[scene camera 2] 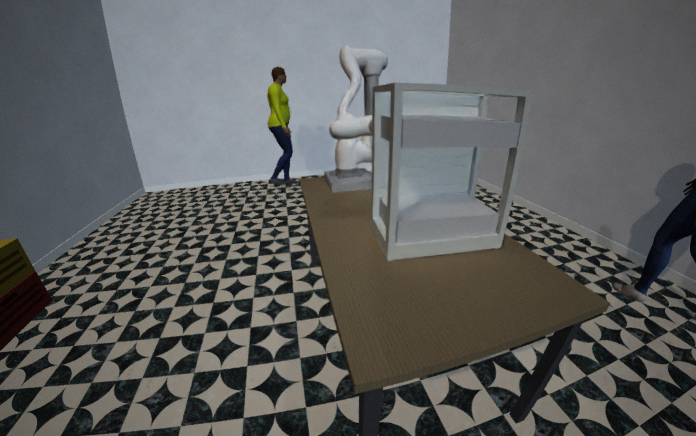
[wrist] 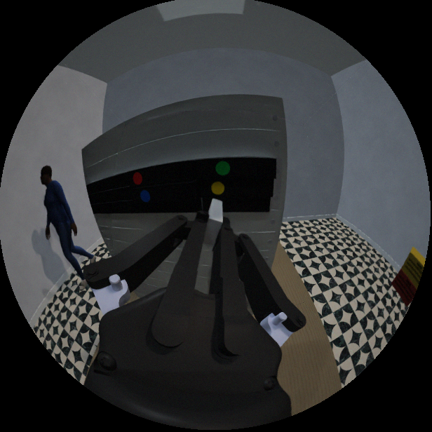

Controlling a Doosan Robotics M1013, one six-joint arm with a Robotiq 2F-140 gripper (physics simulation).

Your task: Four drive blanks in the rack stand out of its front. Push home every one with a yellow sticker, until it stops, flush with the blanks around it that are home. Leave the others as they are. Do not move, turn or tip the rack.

Scene:
gripper: wrist 214, 208; not seen in scene camera 2 (hidden by a rack)
rack: scene camera 2 425, 158; wrist 247, 131

